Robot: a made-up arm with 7 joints. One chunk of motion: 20 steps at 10 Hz.
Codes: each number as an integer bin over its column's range. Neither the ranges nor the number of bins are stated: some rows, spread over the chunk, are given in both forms.
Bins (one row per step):
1: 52 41 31 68 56 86
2: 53 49 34 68 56 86
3: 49 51 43 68 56 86
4: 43 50 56 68 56 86
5: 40 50 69 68 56 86
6: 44 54 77 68 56 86
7: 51 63 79 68 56 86
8: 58 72 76 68 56 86
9: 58 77 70 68 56 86
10: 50 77 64 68 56 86
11: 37 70 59 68 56 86
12: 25 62 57 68 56 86
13: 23 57 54 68 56 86
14: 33 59 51 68 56 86
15: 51 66 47 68 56 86
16: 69 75 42 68 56 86
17: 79 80 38 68 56 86
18: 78 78 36 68 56 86
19: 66 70 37 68 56 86
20: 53 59 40 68 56 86
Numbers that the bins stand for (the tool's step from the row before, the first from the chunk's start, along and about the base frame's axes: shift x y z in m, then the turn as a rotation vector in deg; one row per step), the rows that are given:
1: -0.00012 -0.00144 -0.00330 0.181 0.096 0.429
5: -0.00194 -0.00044 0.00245 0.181 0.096 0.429
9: 0.00079 0.00256 0.00261 0.181 0.096 0.429
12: -0.00421 0.00089 0.00064 0.181 0.096 0.429
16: 0.00245 0.00233 -0.00164 0.181 0.096 0.429
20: 0.00003 0.00056 -0.00194 0.181 0.096 0.429
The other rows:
2: 0.00003 -0.00056 -0.00285 0.181 0.096 0.429
3: -0.00058 -0.00033 -0.00148 0.181 0.096 0.429
4: -0.00148 -0.00044 0.00048 0.181 0.096 0.429
6: -0.00133 0.00000 0.00367 0.181 0.096 0.429
7: -0.00027 0.00100 0.00397 0.181 0.096 0.429
8: 0.00079 0.00200 0.00352 0.181 0.096 0.429
10: -0.00042 0.00256 0.00170 0.181 0.096 0.429
11: -0.00239 0.00178 0.00094 0.181 0.096 0.429
13: -0.00452 0.00033 0.00018 0.181 0.096 0.429
14: -0.00300 0.00056 -0.00027 0.181 0.096 0.429
15: -0.00027 0.00133 -0.00088 0.181 0.096 0.429
17: 0.00397 0.00289 -0.00224 0.181 0.096 0.429
18: 0.00382 0.00267 -0.00255 0.181 0.096 0.429
19: 0.00200 0.00178 -0.00239 0.181 0.096 0.429

